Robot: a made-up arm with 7 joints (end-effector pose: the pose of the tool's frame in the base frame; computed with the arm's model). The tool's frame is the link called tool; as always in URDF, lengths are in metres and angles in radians.
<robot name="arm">
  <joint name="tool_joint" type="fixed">
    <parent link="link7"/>
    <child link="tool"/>
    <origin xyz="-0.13 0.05 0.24" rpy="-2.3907 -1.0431 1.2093"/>
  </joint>
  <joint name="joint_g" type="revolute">
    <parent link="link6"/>
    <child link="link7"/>
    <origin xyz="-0.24 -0.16 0.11" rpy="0 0 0"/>
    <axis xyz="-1 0 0"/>
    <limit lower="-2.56" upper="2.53"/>
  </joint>
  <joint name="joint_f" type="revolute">
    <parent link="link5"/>
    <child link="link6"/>
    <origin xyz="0.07 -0.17 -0.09" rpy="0 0 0"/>
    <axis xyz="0 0 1"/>
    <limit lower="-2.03" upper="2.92"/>
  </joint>
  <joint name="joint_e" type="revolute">
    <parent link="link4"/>
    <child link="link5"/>
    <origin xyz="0.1 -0.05 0" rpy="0 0 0"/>
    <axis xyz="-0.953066 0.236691 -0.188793"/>
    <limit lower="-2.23" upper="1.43"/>
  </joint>
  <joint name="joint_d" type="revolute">
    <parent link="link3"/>
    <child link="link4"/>
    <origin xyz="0.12 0.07 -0.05" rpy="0 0 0"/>
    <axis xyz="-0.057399 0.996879 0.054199"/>
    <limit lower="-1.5" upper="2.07"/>
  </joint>
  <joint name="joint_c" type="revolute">
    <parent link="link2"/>
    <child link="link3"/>
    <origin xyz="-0.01 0.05 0.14" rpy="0 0 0"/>
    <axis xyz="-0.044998 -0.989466 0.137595"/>
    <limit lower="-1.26" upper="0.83"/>
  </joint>
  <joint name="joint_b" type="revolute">
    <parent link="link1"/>
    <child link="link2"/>
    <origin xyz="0.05 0.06 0.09" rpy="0 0 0"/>
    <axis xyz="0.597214 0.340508 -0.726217"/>
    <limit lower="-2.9" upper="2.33"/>
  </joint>
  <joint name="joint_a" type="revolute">
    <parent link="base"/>
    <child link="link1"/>
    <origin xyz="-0.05 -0.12 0.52" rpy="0 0 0"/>
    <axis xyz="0 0 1"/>
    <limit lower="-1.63" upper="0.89"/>
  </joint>
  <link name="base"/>
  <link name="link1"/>
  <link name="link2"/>
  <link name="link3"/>
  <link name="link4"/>
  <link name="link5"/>
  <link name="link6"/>
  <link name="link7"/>
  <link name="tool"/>
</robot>
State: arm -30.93 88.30 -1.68 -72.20 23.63 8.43 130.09
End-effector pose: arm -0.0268 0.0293 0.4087 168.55 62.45 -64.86
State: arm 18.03 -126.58 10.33 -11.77 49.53 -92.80 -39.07
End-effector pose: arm -0.2235 -0.1933 0.2305 125.86 13.68 -135.96
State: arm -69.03 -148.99 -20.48 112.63 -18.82 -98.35 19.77
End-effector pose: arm 0.1351 -0.3324 0.2953 82.30 -9.65 -46.17
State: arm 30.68 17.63 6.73 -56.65 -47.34 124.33 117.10
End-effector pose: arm 0.6876 -0.0396 0.8238 17.28 41.96 71.30
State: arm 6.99 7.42 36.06 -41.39 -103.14 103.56 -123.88
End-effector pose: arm 0.4402 0.0872 1.4934 -70.38 -53.31 -161.59
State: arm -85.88 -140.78 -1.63 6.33 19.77 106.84 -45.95
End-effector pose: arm 0.7164 0.2804 0.5210 -16.50 33.49 93.62
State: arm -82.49 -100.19 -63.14 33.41 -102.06 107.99 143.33
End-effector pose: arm -0.4269 -0.4070 0.1384 155.51 52.60 66.32
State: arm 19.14 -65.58 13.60 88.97 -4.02 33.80 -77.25
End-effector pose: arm 0.4299 0.0949 1.1119 -64.34 -5.93 34.98
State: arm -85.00 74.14 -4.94 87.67 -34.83 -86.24 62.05
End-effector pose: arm 0.0411 -0.5023 0.4375 20.06 44.04 4.14
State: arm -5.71 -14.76 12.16 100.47 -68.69 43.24 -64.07
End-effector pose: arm -0.2409 -0.5523 0.4366 -0.25 17.73 -60.41
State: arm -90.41 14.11 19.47 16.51 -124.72 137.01 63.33
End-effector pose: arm 0.0913 -0.9101 0.4811 49.81 46.28 29.35
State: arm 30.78 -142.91 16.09 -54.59 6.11 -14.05 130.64
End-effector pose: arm -0.0520 0.1577 0.4834 54.66 49.28 128.31
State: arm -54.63 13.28 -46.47 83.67 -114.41 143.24 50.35
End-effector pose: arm -0.1152 0.4226 0.3695 102.17 -62.45 114.53
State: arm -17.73 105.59 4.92 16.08 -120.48 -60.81 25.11
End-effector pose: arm -0.1609 -0.0922 0.5535 -57.00 44.39 -167.78
